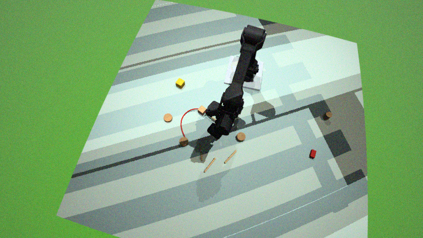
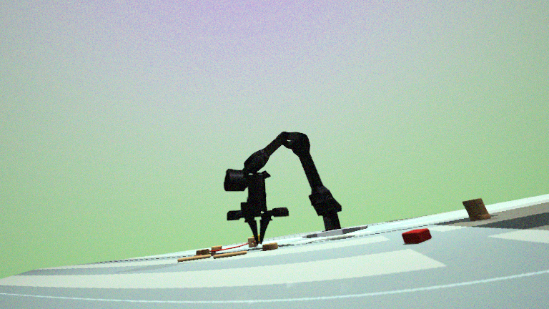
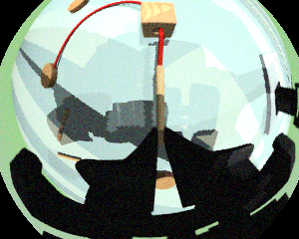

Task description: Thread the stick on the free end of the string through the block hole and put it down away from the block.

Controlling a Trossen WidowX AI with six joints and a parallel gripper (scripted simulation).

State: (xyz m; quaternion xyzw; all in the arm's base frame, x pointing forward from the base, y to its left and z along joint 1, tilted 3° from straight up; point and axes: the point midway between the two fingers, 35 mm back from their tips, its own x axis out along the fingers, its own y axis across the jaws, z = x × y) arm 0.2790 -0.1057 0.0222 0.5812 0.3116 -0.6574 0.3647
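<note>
The thin wooden stick lies 30 mm to the right of my gripper tip, 20 mm behind it and 10 mm above it. Also, from my gripper tip: yellow cube: 220 mm to the right, 200 mm behind, 10 mm above; round wooden button: 160 mm to the right, 90 mm ahead; wooden block: 100 mm to the right, 60 mm behind.
</note>
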